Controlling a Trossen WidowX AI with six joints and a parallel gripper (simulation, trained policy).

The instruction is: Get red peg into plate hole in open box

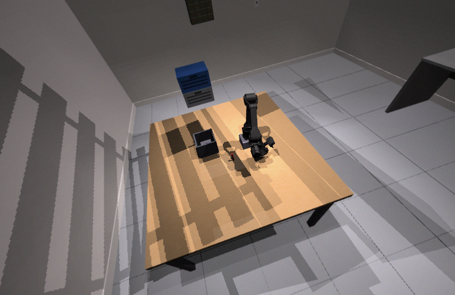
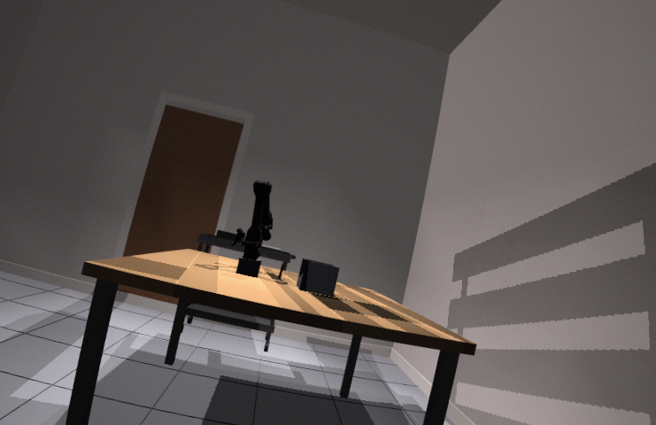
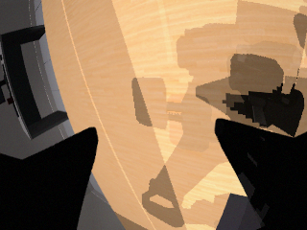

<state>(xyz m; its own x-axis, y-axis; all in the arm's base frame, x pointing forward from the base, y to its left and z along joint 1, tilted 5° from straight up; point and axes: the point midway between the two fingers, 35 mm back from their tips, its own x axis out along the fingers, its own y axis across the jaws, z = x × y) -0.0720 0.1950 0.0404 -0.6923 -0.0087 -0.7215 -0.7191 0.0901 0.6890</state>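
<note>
My gripper tip is 26 cm short of the red peg, 7 cm to the left of it and 4 cm above it. Also, from my gripper tip: pale plate (43 cm ahead, 26 cm to the right, 3 cm below).
</note>
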